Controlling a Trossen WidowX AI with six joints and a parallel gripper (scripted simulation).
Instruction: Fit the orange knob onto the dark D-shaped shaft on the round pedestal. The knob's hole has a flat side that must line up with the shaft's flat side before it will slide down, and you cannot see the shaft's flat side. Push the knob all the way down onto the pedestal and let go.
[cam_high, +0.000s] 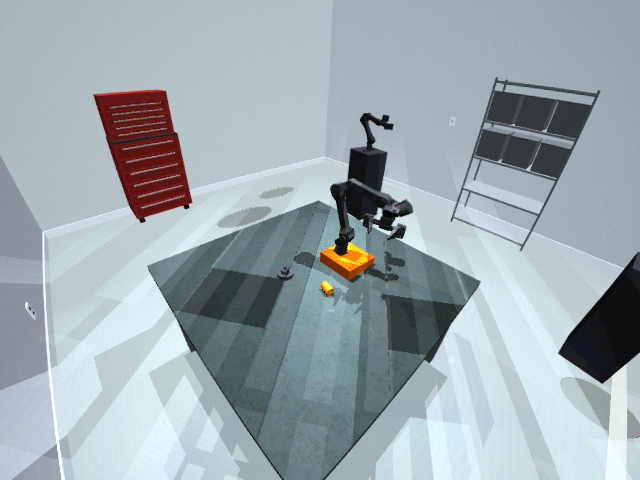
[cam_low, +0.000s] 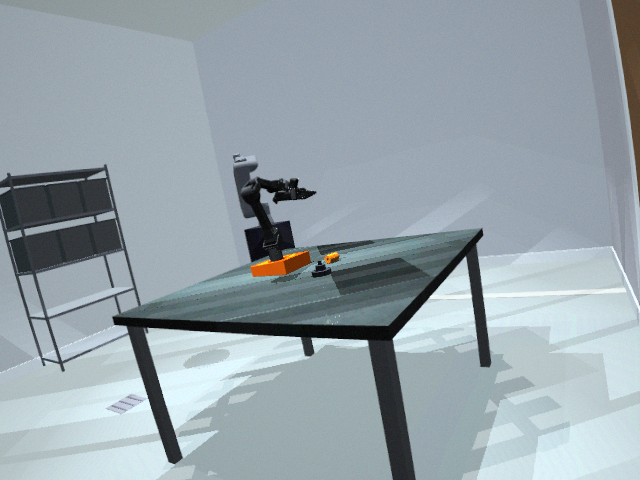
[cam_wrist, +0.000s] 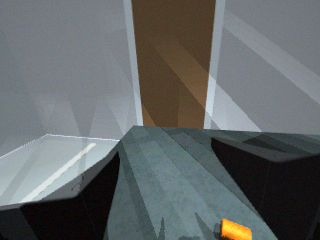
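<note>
Right now my gripper tip is 32 cm above the orange knob, 14 cm short of it and 13 cm to the left of it. The rest, counted from my gripper tip: round pedestal 34 cm to the right, 31 cm below, 26 cm ahead.
</note>
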